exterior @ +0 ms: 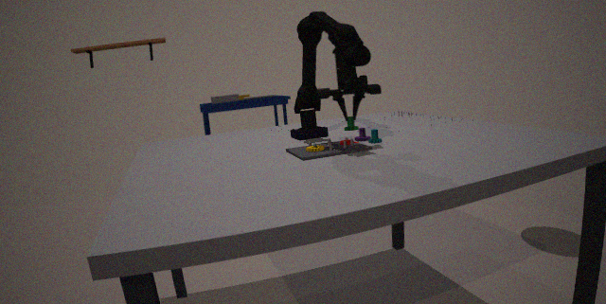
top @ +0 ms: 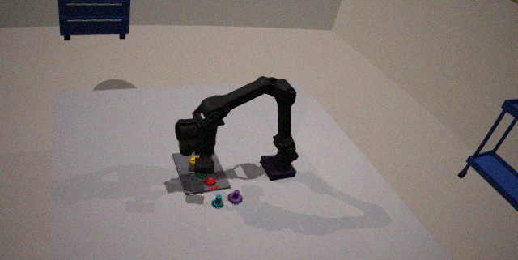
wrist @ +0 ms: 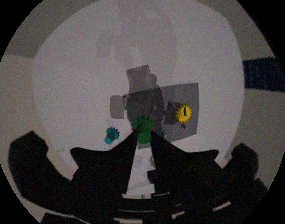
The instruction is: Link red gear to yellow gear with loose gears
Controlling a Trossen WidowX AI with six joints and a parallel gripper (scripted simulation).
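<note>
My gripper tip is 40 mm past the red gear and 70 mm above it. From my gripper tip the other things lie so: teal gear (30 mm behind, 100 mm to the left, 70 mm below); then red arrow (40 mm behind, 30 mm to the left, 70 mm below); then green gear (10 mm below).
</note>
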